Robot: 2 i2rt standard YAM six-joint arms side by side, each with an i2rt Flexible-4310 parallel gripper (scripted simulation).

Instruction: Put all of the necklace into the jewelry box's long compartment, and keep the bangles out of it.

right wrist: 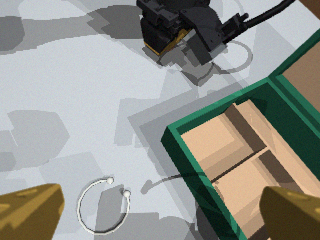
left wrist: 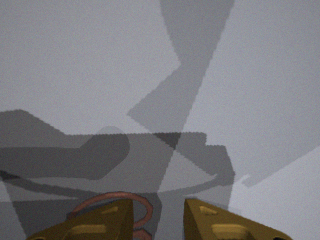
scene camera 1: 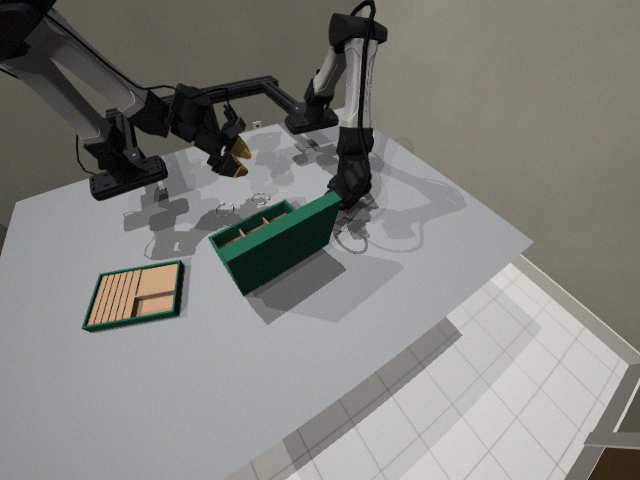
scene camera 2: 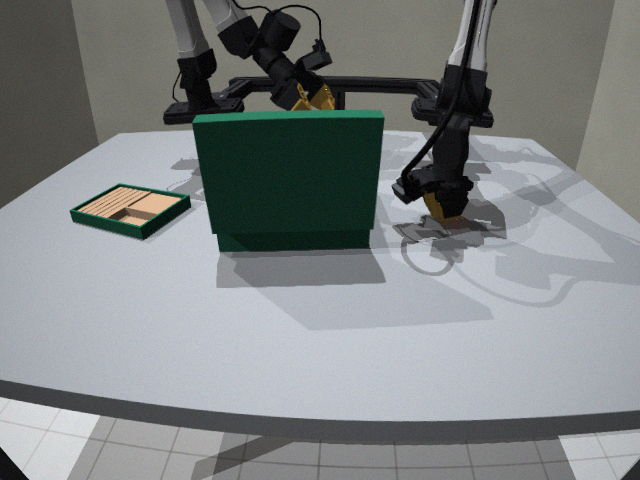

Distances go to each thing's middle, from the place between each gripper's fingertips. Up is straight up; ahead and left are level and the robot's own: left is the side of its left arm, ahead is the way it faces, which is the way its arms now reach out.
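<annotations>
My left gripper (scene camera 2: 439, 220) is 28 cm to the left of the green jewelry box (scene camera 2: 276, 180), 4 cm short of it and 11 cm below it.
The green jewelry box is 4 cm to the right of my right hand, 19 cm ahead of it and 6 cm below it.
</annotations>
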